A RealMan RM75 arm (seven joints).
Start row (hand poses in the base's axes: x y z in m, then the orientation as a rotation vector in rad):
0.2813 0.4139 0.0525 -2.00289 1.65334 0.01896
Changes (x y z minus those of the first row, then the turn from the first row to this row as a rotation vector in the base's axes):
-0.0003 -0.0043 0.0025 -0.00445 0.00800 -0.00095
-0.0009 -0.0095 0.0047 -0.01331 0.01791 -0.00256
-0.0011 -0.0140 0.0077 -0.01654 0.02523 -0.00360
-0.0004 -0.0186 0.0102 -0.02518 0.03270 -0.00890
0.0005 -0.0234 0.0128 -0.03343 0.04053 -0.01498
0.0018 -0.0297 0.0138 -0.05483 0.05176 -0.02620
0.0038 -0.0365 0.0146 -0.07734 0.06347 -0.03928
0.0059 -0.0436 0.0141 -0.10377 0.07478 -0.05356
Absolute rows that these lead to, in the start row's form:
0.2810 0.4096 0.0550 -2.00782 1.66069 0.02300
0.2804 0.4044 0.0572 -2.01604 1.67132 0.02510
0.2802 0.3999 0.0602 -2.01977 1.67796 0.02945
0.2809 0.3953 0.0627 -2.02396 1.69073 0.02794
0.2818 0.3905 0.0653 -2.02728 1.70441 0.02682
0.2831 0.3842 0.0663 -2.03691 1.72971 0.01626
0.2851 0.3774 0.0671 -2.04572 1.75761 0.00444
0.2872 0.3703 0.0666 -2.05602 1.78781 -0.01174

